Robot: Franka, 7 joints.
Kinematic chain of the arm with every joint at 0, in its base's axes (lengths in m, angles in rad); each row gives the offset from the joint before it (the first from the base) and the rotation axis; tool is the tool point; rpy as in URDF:
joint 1: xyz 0 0 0.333 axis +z
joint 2: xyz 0 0 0 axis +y
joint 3: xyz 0 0 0.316 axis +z
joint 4: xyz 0.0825 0 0 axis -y
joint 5: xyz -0.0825 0 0.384 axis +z
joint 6: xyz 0 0 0 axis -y
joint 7: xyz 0.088 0 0 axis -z
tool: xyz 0 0 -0.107 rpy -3.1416 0 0
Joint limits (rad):
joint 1: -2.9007..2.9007
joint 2: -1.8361..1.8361
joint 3: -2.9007..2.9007
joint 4: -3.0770..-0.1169
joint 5: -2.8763..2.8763
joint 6: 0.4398..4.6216
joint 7: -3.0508..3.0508
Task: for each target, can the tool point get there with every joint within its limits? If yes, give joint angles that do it. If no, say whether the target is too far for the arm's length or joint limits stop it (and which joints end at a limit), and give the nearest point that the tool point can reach.
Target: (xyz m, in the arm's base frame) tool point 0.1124 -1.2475 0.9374
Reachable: no: too far | nearest point 0.0693 -0.7695 0.7058 | short by 0.533 m
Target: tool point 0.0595 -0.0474 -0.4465
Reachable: no: joint limits stop it (at a limit: joint 2) | nearest point 0.0893 -0.0711 -0.3331 | short by 0.120 m
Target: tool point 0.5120 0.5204 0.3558
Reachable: yes | joints 0.5391 1.1531 0.1622 -0.7715 1.5975 0.9190 -2.3561
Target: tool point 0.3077 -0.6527 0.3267
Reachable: yes | joints -0.8822 0.8188 -0.4544 -1.6046 -0.4055 3.7459 0.0724
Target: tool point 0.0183 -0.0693 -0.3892
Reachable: no: joint limits stop it (at a limit: joint 2) | nearest point 0.0244 -0.0922 -0.3264 | short by 0.067 m
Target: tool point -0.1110 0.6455 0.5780
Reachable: yes | joints 0.6089 0.8104 1.4299 -1.6137 1.4782 1.9277 -1.6265
